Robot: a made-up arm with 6 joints.
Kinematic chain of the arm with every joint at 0, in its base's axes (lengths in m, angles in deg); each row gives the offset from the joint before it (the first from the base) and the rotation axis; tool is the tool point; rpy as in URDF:
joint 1: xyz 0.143 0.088 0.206 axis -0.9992 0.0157 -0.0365
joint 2: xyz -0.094 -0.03 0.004 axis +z
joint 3: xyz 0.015 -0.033 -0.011 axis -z
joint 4: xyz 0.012 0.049 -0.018 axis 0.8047 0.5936 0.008
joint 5: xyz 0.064 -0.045 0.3 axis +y
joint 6: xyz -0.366 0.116 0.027 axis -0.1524 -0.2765 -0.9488
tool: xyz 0.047 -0.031 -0.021 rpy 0 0 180
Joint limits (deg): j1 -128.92..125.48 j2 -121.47..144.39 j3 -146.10..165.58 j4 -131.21..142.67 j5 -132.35..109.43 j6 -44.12..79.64
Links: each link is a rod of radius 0.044 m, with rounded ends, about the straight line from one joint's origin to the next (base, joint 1, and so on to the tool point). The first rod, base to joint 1, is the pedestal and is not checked.
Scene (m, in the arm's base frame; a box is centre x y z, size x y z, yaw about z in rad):
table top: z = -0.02
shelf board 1: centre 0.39 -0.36 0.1 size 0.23 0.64 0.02 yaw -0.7
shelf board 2: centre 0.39 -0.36 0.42 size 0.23 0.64 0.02 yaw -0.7
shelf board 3: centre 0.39 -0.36 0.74 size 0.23 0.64 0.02 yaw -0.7
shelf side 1: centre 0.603 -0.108 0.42 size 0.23 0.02 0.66 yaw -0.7
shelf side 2: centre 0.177 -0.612 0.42 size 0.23 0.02 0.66 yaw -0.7
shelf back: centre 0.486 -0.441 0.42 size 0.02 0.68 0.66 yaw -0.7
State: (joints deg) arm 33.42 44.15 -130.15 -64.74 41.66 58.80
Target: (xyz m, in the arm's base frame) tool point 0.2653 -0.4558 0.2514
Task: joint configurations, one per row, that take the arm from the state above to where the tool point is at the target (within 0.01 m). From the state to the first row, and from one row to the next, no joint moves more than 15 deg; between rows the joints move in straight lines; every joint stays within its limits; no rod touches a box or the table.
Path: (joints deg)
1: 37.79 41.17 -126.52 -59.42 30.37 55.97
2: 42.15 38.18 -122.88 -54.11 19.09 53.13
3: 46.52 35.20 -119.25 -48.79 7.80 50.30
4: 50.88 32.21 -115.61 -43.47 -3.49 47.46
5: 42.40 27.36 -110.70 -53.47 -8.33 47.14
6: 33.92 22.51 -105.79 -63.47 -13.18 46.81
7: 25.43 17.66 -100.88 -73.47 -18.03 46.49
8: 22.57 22.08 -105.82 -75.46 -5.83 48.89
9: 19.72 26.49 -110.76 -77.45 6.36 51.29
10: 16.86 30.90 -115.69 -79.45 18.55 53.70

